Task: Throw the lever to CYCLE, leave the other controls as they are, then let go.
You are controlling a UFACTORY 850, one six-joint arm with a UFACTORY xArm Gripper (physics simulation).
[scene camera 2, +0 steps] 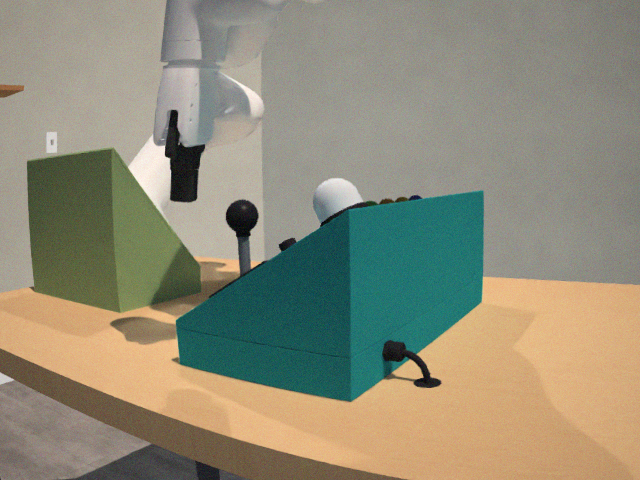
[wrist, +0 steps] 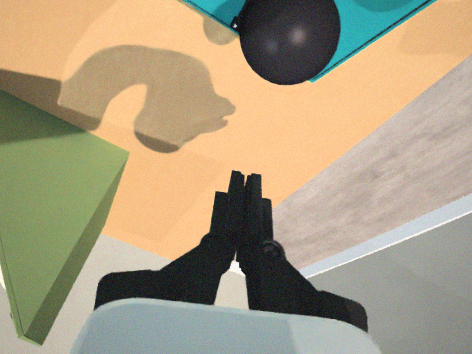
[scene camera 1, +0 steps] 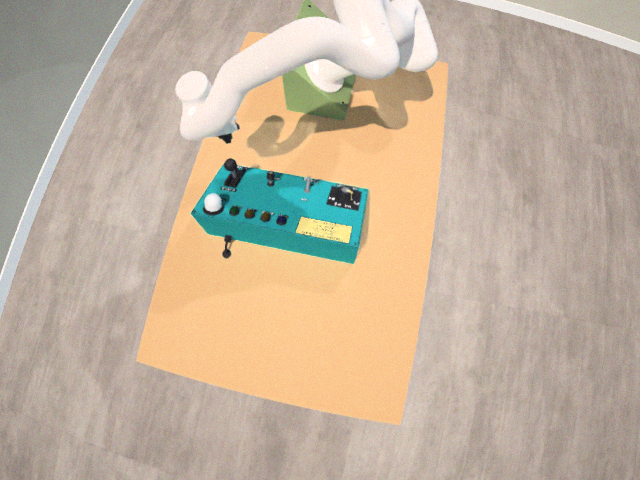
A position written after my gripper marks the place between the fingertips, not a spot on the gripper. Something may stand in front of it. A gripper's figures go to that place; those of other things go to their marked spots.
Scene:
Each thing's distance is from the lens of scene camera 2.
my gripper (scene camera 2: 183, 201): 0.77 m
lever (scene camera 2: 242, 215): 0.72 m

